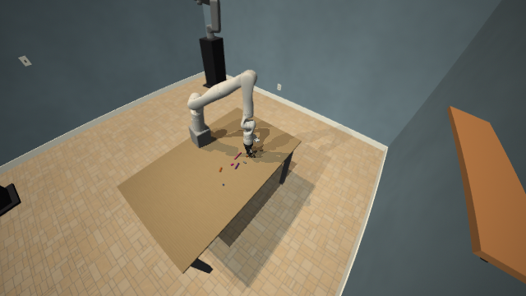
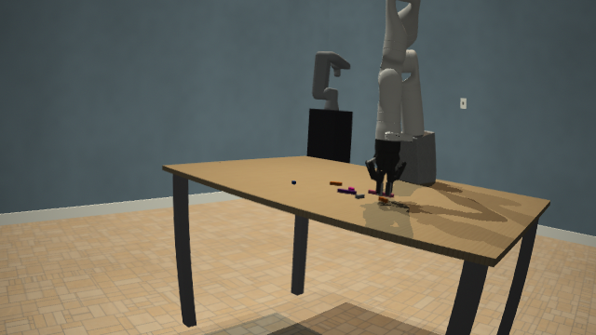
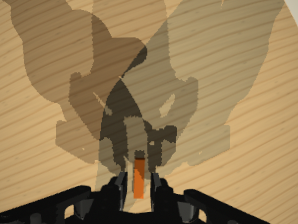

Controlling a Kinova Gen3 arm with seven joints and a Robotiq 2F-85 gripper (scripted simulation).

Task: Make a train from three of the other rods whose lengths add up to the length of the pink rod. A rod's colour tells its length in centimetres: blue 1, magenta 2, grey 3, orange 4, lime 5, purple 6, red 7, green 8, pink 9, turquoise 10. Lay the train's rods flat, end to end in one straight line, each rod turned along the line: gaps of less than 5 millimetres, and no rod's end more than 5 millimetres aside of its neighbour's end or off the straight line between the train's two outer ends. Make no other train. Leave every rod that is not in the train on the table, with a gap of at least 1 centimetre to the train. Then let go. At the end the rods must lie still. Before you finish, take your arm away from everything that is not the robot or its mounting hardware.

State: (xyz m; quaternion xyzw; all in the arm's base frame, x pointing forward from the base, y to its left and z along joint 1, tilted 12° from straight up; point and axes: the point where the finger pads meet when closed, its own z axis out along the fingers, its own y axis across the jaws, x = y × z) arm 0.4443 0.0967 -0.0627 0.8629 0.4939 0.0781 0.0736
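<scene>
My gripper is now 33 cm to the left of the blue rod and 3 cm above it. Also, from my hand: pink rod 7 cm behind, 5 cm to the right, 3 cm below; then grey rod 1 cm ahead, 7 cm to the right, 3 cm below; then purple rod 2 cm behind, 14 cm to the right, 3 cm below.
</scene>
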